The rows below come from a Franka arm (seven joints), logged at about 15 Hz.
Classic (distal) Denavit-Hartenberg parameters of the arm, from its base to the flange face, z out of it. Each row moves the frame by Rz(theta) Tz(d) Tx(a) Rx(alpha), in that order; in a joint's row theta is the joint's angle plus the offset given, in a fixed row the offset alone. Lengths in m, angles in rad.
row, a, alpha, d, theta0
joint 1, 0, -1.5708, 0.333, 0
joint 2, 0, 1.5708, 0, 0
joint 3, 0.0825, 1.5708, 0.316, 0
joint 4, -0.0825, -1.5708, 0, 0
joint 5, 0, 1.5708, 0.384, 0
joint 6, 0.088, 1.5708, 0, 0
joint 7, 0, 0, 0.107, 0
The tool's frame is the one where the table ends.
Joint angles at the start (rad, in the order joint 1, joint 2, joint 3, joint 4, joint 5, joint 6, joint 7):
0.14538, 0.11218, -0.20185, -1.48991, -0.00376, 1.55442, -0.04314
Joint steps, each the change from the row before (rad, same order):
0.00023, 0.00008, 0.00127, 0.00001, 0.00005, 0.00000, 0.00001
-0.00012, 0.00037, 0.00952, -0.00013, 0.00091, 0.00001, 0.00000
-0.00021, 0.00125, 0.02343, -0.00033, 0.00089, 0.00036, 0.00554
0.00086, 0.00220, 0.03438, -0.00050, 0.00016, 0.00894, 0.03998
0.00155, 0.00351, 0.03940, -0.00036, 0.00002, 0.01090, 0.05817
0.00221, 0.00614, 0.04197, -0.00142, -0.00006, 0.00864, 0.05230
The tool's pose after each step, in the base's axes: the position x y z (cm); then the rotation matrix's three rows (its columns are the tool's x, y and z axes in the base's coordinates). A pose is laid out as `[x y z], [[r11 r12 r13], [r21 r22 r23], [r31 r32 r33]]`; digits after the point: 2 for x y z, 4 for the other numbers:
[58.54 -2.60 59.84], [[0.9988 -0.0105 -0.0468], [-0.0116 -0.9997 -0.0235], [-0.0466 0.0240 -0.9986]]
[58.58 -2.07 59.80], [[0.9989 -0.0012 -0.0472], [-0.0023 -0.9998 -0.0220], [-0.0472 0.0221 -0.9986]]
[58.66 -0.77 59.69], [[0.9987 0.0163 -0.0483], [0.0154 -0.9997 -0.0198], [-0.0486 0.0190 -0.9986]]
[58.82 1.20 59.58], [[0.9991 0.0114 -0.0419], [0.0107 -0.9998 -0.0177], [-0.0421 0.0172 -0.9990]]
[58.95 3.49 59.42], [[0.9994 -0.0060 -0.0349], [-0.0065 -0.9999 -0.0148], [-0.0348 0.0150 -0.9993]]
[59.01 5.98 59.04], [[0.9993 -0.0143 -0.0339], [-0.0147 -0.9998 -0.0117], [-0.0338 0.0122 -0.9994]]

